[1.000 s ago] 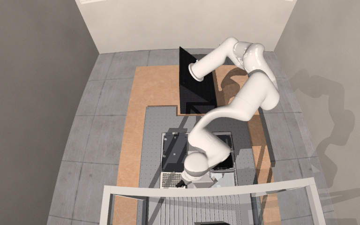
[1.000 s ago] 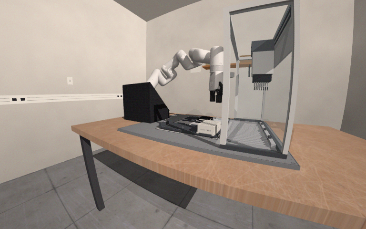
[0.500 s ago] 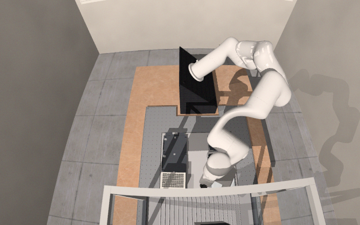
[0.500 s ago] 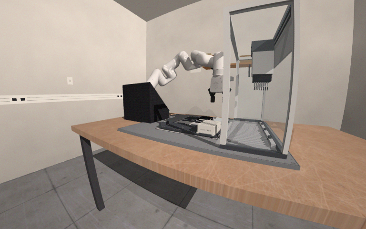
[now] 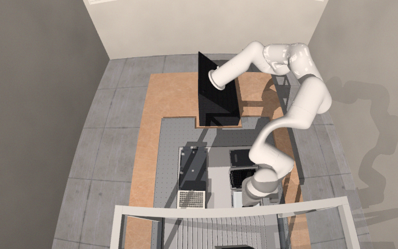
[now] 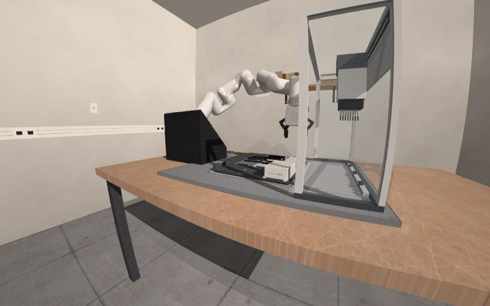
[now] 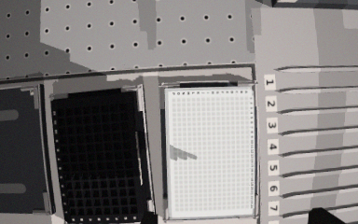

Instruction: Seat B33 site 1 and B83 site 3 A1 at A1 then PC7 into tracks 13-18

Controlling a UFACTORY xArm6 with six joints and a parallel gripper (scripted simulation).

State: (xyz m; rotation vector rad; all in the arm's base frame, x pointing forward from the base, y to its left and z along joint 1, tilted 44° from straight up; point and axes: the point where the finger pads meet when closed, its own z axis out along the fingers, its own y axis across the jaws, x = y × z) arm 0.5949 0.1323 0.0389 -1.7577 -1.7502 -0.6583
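My hand is 3 cm to the right of the nest S3 and 14 cm above it. Also, from my hand: black plate B38: 11 cm behind, 2 cm to the left, 13 cm below; nest S1: 22 cm behind, 3 cm to the left, 14 cm below; plate carrier PC7: 10 cm behind, 23 cm to the right, 13 cm below.
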